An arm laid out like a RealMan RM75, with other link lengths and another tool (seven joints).
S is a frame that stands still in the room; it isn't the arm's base.
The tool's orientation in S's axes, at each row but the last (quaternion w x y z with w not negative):
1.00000 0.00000 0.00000 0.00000
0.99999 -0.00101 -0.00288 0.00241
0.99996 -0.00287 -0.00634 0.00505
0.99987 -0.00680 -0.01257 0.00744
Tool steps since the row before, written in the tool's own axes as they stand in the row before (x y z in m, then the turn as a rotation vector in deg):
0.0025 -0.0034 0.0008 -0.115 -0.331 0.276
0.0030 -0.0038 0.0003 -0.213 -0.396 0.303
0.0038 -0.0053 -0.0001 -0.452 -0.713 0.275
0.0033 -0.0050 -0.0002 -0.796 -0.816 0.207
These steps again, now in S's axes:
0.0025 -0.0034 0.0008 -0.115 -0.331 0.276
0.0030 -0.0038 0.0003 -0.213 -0.396 0.303
0.0039 -0.0053 0.0000 -0.448 -0.716 0.273
0.0034 -0.0050 0.0000 -0.789 -0.825 0.198

